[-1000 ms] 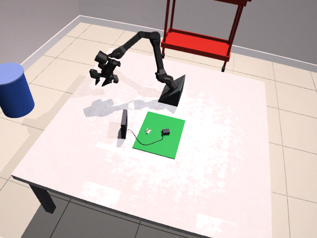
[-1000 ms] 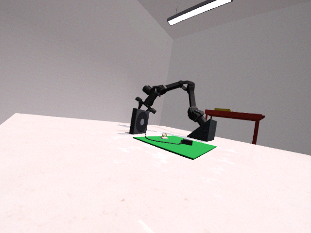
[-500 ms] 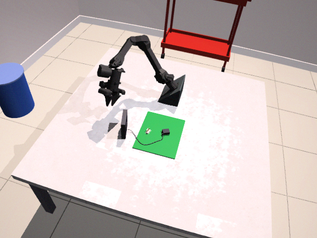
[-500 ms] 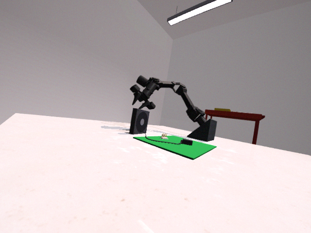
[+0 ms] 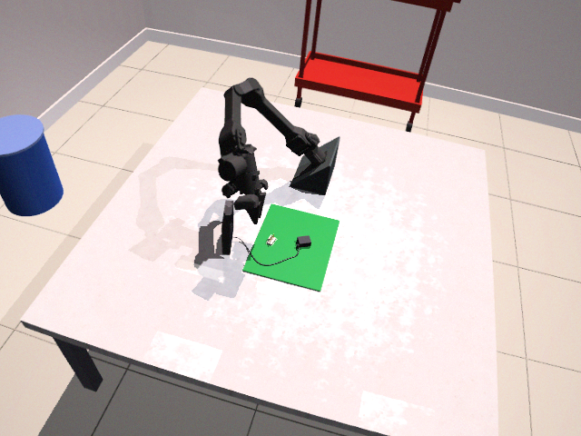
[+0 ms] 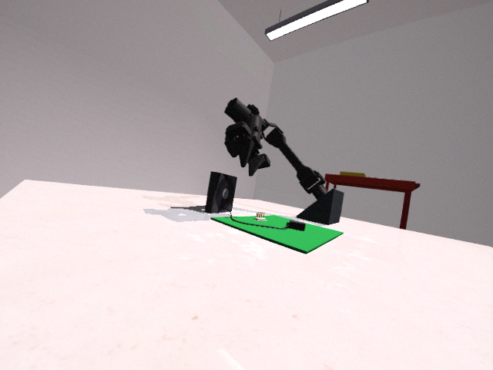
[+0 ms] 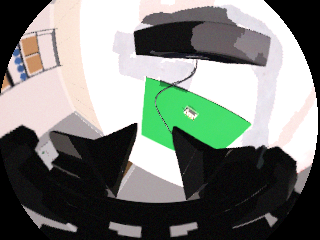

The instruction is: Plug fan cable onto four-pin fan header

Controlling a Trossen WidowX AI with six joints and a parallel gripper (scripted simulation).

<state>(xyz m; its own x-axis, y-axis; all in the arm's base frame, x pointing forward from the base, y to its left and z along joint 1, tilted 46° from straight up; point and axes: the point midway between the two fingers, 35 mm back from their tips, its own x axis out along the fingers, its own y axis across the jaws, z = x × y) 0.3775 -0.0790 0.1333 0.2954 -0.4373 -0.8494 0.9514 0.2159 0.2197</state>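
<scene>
The fan plug lies 140 mm to the left of my gripper tip, 120 mm below it and 60 mm behind it. From my gripper tip the other things lie so: black fan 80 mm to the right, 70 mm below, 20 mm behind; four-pin header 130 mm below, 40 mm to the left, 40 mm behind; green board 150 mm below, 110 mm to the left, 50 mm behind.
</scene>
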